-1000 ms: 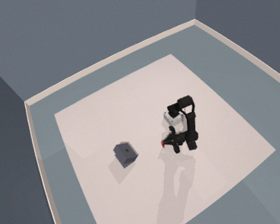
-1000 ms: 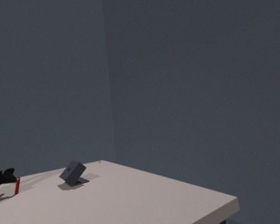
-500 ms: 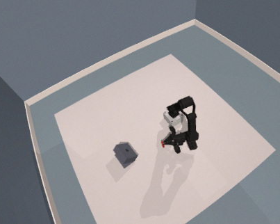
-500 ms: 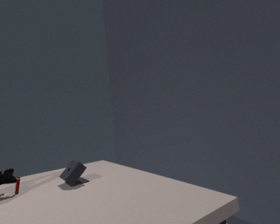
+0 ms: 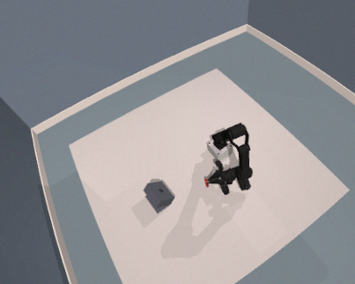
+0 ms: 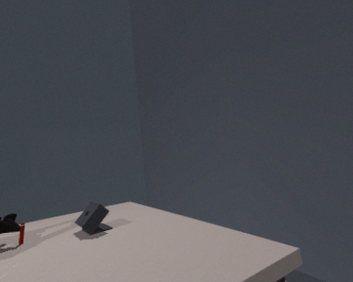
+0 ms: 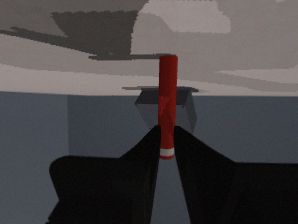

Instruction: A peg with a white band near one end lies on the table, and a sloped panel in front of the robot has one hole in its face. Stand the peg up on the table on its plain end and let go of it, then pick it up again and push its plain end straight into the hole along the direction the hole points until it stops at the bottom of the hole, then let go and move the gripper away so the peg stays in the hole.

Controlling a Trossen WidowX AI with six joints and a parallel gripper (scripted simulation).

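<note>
My gripper tip is now right at the red peg. Round my gripper tip: grey sloped panel (260 mm ahead, 100 mm to the right).
</note>
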